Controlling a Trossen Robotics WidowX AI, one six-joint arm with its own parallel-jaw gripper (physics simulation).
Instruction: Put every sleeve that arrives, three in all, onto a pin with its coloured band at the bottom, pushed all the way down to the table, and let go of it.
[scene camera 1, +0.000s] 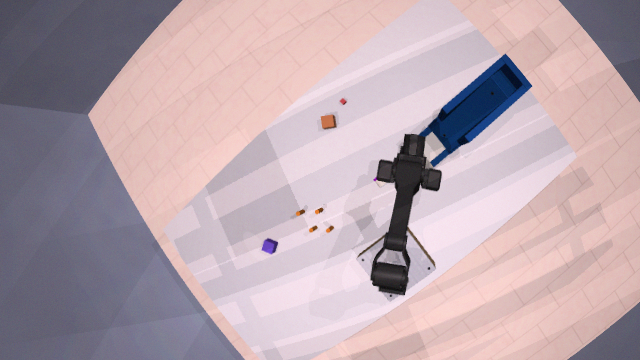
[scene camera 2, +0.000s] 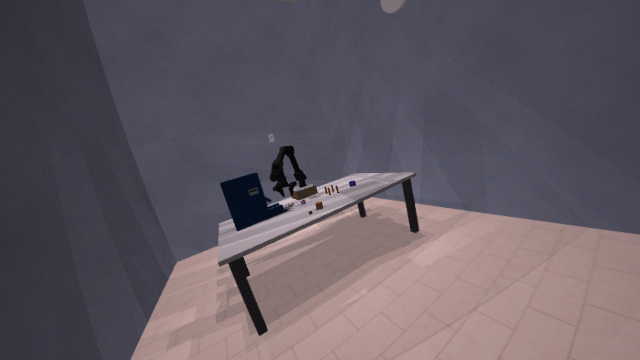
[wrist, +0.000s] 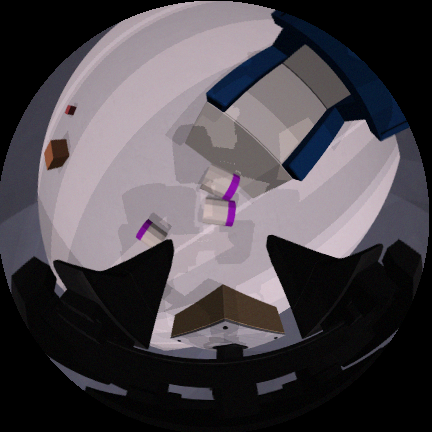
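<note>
Three pale sleeves with purple bands lie on their sides, as the wrist view shows. One sleeve (wrist: 212, 181) lies by the ramp's lower edge, band to the right. A second sleeve (wrist: 215, 211) lies close beside it, band to the right. The third sleeve (wrist: 156, 234) (scene camera 1: 381, 183) lies apart, near the left finger in the wrist view, band to the upper left. My gripper (wrist: 220, 243) (scene camera 1: 408, 175) (scene camera 2: 287, 194) is open and empty, above the table near the sleeves. Several upright orange-brown pins (scene camera 1: 319, 210) (scene camera 2: 332, 189) stand without sleeves; the arm hides two sleeves in scene camera 1.
A blue chute (scene camera 1: 500, 112) (scene camera 2: 244, 202) (wrist: 320, 150) with a pale ramp (wrist: 280, 105) stands beside the sleeves. The arm's base block (scene camera 2: 306, 192) (wrist: 252, 307) is near. An orange block (scene camera 1: 328, 121) (wrist: 56, 154), a red cube (scene camera 1: 343, 101) (wrist: 71, 109) and a purple block (scene camera 1: 269, 246) stand apart.
</note>
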